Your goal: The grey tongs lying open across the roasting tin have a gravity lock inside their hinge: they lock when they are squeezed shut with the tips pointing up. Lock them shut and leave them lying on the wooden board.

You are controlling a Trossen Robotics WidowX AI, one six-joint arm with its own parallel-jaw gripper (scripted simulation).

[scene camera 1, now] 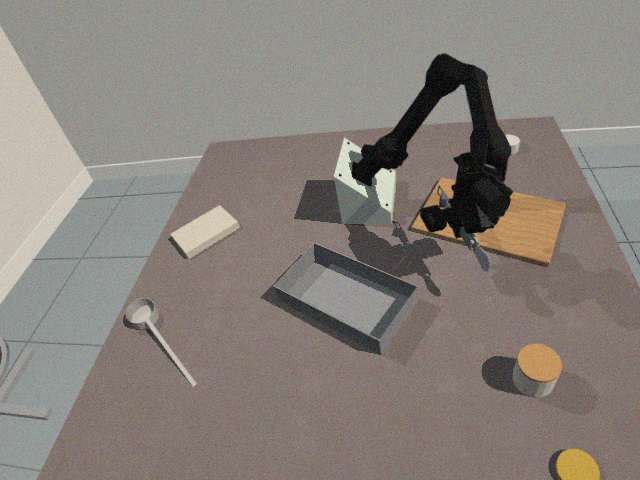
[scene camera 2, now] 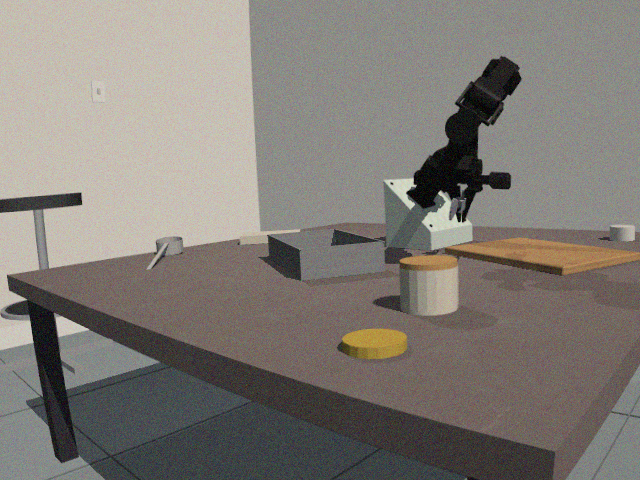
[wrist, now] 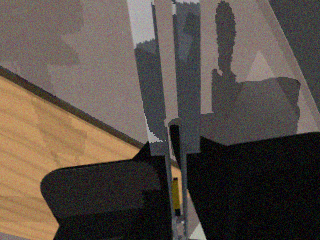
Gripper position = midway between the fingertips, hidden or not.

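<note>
I can see my gripper [scene camera 2: 461, 222], which is also the gripper [scene camera 1: 457, 237] of the other scene view and the gripper [wrist: 167, 131] of the wrist view. There is a wooden board [scene camera 1: 527, 231], and the wrist view gives me the board [wrist: 49, 134] too. A roasting tin [scene camera 1: 368, 305] is part of the scene, visible as well as the tin [scene camera 2: 309, 255].
</note>
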